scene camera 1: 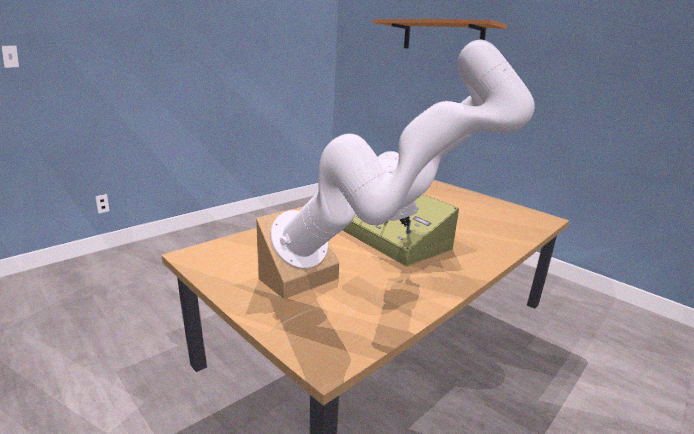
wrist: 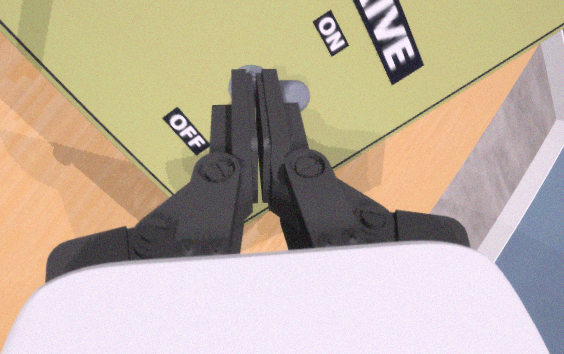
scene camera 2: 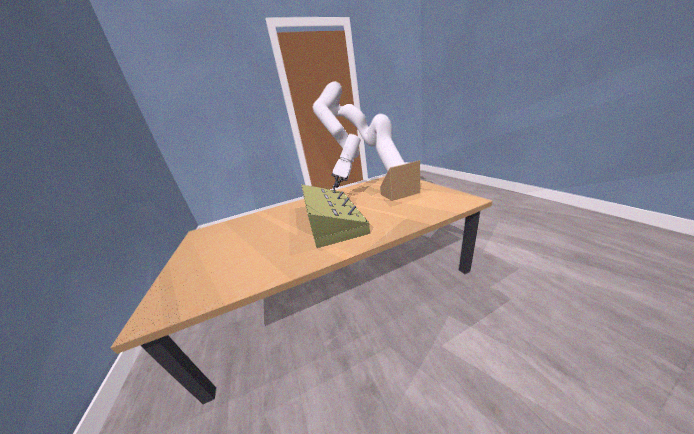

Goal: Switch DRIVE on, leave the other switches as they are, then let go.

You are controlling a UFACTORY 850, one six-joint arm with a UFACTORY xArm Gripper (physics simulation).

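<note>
The green sloped switch box (scene camera 1: 437, 237) (scene camera 2: 337, 226) (wrist: 135, 45) stands on the table. In the wrist view, part of the DRIVE label (wrist: 392, 45) shows at the upper right, the ON label (wrist: 331, 33) is nearer, and the OFF label (wrist: 186, 131) is at the left. The grey DRIVE lever (wrist: 297, 95) shows its rounded tip right of the fingers; its middle is hidden behind them, and its exact setting is hard to tell. My gripper (scene camera 1: 408, 231) (scene camera 2: 334, 189) (wrist: 253, 101) is shut and empty, its fingertips over the lever's base and close against the lever.
Other switch levers (scene camera 2: 353, 210) stand in a row along the box, beyond the DRIVE lever. The arm's wooden wedge base (scene camera 1: 312, 278) (scene camera 2: 404, 181) stands on the wooden table (scene camera 1: 255, 317) (scene camera 2: 230, 266). A wall shelf (scene camera 1: 440, 23) hangs behind.
</note>
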